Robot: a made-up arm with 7 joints.
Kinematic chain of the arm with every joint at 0, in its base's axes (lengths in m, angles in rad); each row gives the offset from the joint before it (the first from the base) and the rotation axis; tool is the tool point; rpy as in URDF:
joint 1: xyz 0 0 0.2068 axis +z
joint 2: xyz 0 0 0 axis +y
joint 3: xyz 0 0 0.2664 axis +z
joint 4: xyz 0.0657 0 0 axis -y
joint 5: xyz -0.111 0 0.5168 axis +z
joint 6: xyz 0 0 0 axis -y
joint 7: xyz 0.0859 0 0 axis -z
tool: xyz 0 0 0 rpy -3.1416 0 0
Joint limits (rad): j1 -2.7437..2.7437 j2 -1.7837..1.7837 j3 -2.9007..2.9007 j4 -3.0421..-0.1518 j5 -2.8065..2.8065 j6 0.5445..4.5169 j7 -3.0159..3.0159
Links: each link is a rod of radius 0.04 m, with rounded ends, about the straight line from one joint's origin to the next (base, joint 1, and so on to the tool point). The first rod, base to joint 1, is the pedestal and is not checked.
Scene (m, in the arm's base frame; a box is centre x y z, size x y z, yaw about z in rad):
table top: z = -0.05
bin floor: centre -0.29 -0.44 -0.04 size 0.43 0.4 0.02 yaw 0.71
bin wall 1: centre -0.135 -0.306 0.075 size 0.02 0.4 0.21 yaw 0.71
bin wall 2: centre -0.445 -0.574 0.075 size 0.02 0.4 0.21 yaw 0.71
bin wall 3: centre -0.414 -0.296 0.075 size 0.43 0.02 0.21 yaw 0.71
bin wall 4: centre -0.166 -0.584 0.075 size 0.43 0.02 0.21 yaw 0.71
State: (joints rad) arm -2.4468 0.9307 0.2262 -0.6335 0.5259 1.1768 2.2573
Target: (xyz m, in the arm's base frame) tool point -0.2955 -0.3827 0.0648
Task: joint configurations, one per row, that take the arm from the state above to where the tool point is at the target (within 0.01 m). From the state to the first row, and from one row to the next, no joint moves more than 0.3 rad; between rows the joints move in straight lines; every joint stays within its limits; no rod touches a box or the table.
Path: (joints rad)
1: -2.3340 0.6797 0.1147 -0.7857 0.6155 1.0503 2.3059
2: -2.2211 0.4287 0.0031 -0.9379 0.7052 0.9239 2.3545
3: -2.1083 0.1776 -0.1084 -1.0901 0.7948 0.7974 2.4031
4: -1.9954 -0.0734 -0.2199 -1.2423 0.8845 0.6710 2.4517
5: -1.8826 -0.3244 -0.3314 -1.3945 0.9741 0.5445 2.5004
6: -2.0347 -0.2210 -0.1983 -1.6348 0.8269 0.5445 2.4396
7: -2.1868 -0.1177 -0.0652 -1.8751 0.6798 0.5445 2.3788
8: -2.3389 -0.0143 0.0680 -2.1153 0.5326 0.5445 2.3181
9: -2.4910 0.0891 0.2011 -2.3556 0.3854 0.5445 2.2573

